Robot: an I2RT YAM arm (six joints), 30 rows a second.
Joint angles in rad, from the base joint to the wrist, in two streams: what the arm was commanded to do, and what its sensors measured. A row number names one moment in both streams.
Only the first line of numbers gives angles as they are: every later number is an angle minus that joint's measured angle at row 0.
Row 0, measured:
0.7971 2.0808 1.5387 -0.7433 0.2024 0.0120
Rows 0 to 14, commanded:
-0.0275 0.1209 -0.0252 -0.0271 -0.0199 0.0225
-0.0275 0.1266 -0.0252 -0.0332 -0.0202 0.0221
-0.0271 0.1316 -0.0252 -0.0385 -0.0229 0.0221
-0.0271 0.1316 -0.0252 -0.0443 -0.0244 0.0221
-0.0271 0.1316 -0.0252 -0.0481 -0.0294 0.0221
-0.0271 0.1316 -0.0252 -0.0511 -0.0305 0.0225
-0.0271 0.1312 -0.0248 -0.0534 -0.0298 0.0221
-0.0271 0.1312 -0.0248 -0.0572 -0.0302 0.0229
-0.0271 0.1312 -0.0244 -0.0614 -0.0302 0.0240
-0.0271 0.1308 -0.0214 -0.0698 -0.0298 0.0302
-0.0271 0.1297 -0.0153 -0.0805 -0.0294 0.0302
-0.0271 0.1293 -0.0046 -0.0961 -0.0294 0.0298
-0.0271 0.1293 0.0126 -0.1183 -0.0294 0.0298
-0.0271 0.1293 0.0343 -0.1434 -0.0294 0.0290
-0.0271 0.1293 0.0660 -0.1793 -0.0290 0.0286
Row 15, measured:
-0.0172 0.0328 0.0721 -0.1015 0.0404 0.0145
